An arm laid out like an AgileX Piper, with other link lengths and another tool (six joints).
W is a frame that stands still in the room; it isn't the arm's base.
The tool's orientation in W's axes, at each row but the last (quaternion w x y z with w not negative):
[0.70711 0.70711 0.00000 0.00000]
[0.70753 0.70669 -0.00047 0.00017]
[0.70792 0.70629 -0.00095 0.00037]
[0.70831 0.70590 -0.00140 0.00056]
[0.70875 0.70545 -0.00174 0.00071]
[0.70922 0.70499 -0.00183 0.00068]
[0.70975 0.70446 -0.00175 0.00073]
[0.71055 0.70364 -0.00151 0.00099]
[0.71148 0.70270 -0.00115 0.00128]
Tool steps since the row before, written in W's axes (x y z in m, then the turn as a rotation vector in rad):
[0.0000 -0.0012 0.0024 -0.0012 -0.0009 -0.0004]
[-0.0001 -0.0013 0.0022 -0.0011 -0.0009 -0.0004]
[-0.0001 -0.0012 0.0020 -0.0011 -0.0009 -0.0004]
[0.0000 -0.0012 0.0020 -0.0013 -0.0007 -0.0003]
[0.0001 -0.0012 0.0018 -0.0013 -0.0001 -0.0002]
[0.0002 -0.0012 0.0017 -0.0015 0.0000 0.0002]
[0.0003 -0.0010 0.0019 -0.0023 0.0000 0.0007]
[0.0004 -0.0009 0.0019 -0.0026 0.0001 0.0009]
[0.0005 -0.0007 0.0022 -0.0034 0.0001 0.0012]
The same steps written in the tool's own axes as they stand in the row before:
[0.0000 0.0024 0.0012 -0.0012 -0.0004 0.0009]
[-0.0001 0.0022 0.0013 -0.0011 -0.0004 0.0009]
[-0.0001 0.0020 0.0012 -0.0011 -0.0004 0.0009]
[0.0000 0.0020 0.0012 -0.0013 -0.0003 0.0007]
[0.0001 0.0018 0.0012 -0.0013 -0.0002 0.0001]
[0.0002 0.0017 0.0012 -0.0015 0.0002 0.0000]
[0.0003 0.0019 0.0010 -0.0023 0.0007 0.0000]
[0.0004 0.0019 0.0009 -0.0026 0.0009 -0.0001]
[0.0005 0.0022 0.0007 -0.0034 0.0012 -0.0001]

